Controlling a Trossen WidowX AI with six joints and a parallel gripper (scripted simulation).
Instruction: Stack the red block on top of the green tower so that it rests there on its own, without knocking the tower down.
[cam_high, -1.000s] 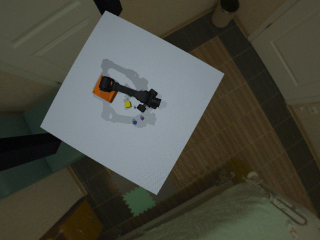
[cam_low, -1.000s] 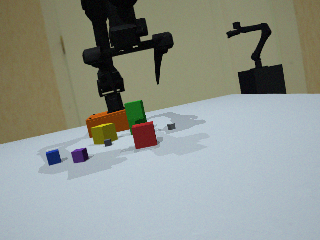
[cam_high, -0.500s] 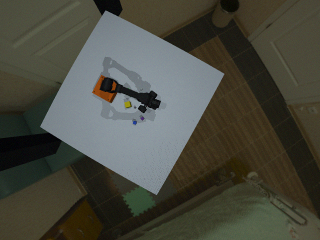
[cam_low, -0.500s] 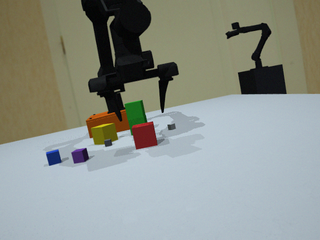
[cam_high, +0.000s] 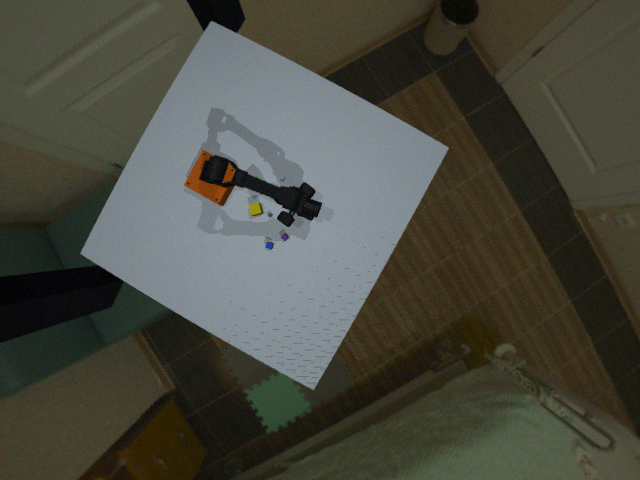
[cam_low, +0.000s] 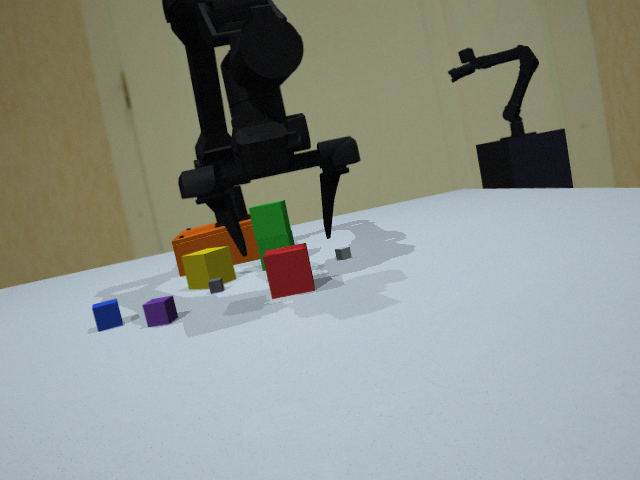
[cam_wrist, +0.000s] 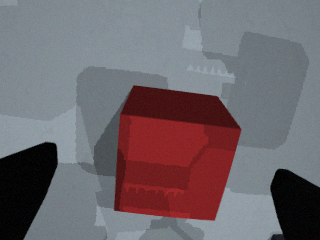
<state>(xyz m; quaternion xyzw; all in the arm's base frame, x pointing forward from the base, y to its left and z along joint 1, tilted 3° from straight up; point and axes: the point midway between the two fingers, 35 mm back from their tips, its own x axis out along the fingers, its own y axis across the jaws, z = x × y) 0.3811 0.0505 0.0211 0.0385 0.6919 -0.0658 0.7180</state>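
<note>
My gripper tip is now 3 cm above the red block. Also, from my gripper tip: purple cube 14 cm to the right, 4 cm below; then yellow cube 17 cm behind, 10 cm to the right, 3 cm below; then small grey cube 10 cm behind, 9 cm to the right, 4 cm below.
</note>
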